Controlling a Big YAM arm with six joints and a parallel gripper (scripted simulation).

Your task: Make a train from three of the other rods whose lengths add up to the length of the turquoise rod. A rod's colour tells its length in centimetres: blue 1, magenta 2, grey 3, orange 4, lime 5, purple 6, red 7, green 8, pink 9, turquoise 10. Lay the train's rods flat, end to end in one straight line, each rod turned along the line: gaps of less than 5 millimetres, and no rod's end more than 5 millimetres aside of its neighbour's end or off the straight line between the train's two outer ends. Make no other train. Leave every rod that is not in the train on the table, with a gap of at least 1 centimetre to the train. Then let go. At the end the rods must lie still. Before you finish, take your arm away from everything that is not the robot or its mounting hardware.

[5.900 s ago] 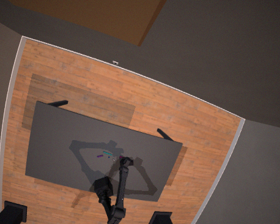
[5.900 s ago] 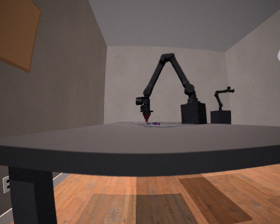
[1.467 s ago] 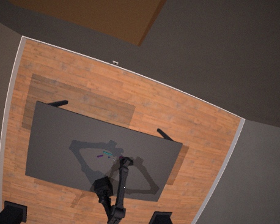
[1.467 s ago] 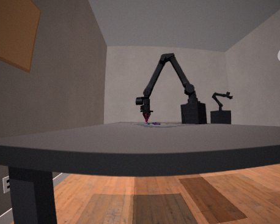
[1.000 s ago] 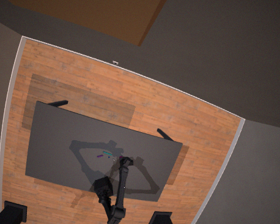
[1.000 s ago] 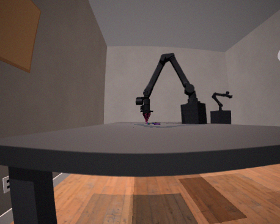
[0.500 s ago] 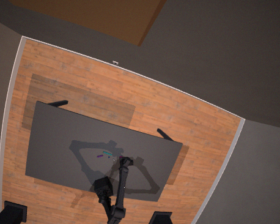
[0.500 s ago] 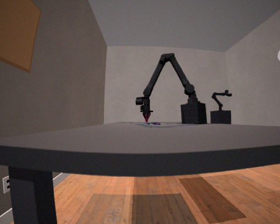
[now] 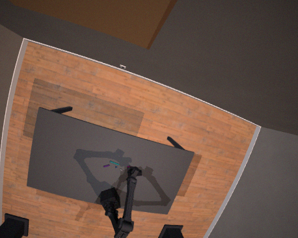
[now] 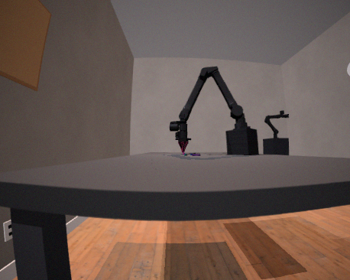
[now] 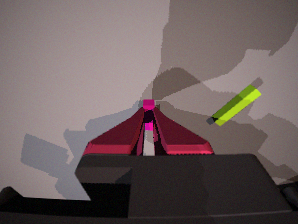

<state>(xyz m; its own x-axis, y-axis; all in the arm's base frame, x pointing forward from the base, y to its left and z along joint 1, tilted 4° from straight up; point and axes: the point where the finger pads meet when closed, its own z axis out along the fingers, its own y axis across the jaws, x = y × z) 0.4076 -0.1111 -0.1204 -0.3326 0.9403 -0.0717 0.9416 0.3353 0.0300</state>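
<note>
Right now the purple rod is 240 mm to the left of my hand, 60 mm behind it and 20 mm below it. Also, from my hand: blue rod (140 mm to the left, 40 mm behind, 20 mm below); then lime rod (90 mm behind, 30 mm to the right, 20 mm below); then grey rod (80 mm to the left, 60 mm behind, 20 mm below).
</note>
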